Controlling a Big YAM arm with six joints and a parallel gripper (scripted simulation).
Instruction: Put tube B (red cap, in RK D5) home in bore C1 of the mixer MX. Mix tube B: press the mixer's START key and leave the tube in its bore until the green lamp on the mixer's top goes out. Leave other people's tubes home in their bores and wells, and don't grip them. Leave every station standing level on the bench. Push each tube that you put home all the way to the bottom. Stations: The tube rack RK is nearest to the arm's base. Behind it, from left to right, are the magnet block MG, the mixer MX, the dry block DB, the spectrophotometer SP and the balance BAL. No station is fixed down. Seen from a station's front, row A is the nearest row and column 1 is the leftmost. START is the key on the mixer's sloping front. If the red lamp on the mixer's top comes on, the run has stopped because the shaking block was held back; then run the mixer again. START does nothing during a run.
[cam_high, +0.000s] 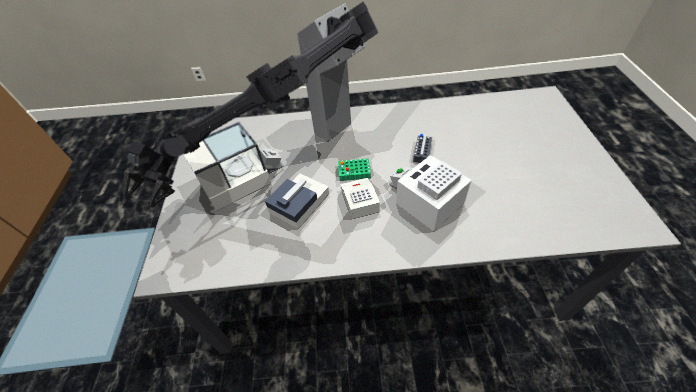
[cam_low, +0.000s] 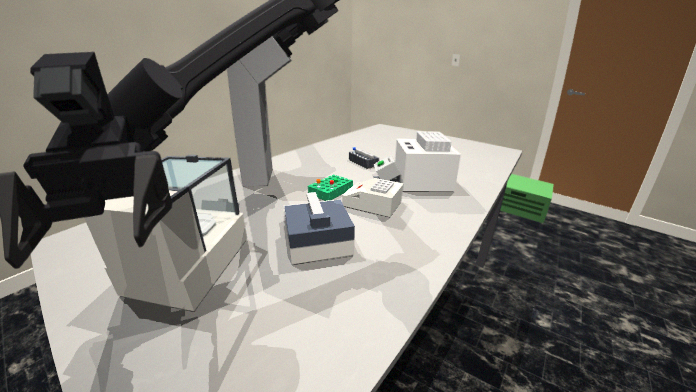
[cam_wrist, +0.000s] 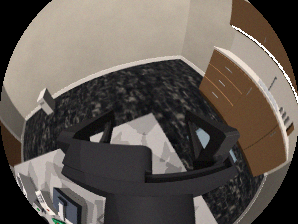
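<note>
Now: the pale-capped tube 330 mm behind my hand, 620 mm to the left of it and 250 mm below it. Also, from my hand: green tube rack RK 360 mm behind, 630 mm to the left, 260 mm below; then dry block DB 200 mm behind, 650 mm to the left, 250 mm below; then spectrophotometer SP 190 mm behind, 420 mm to the left, 210 mm below.
</note>
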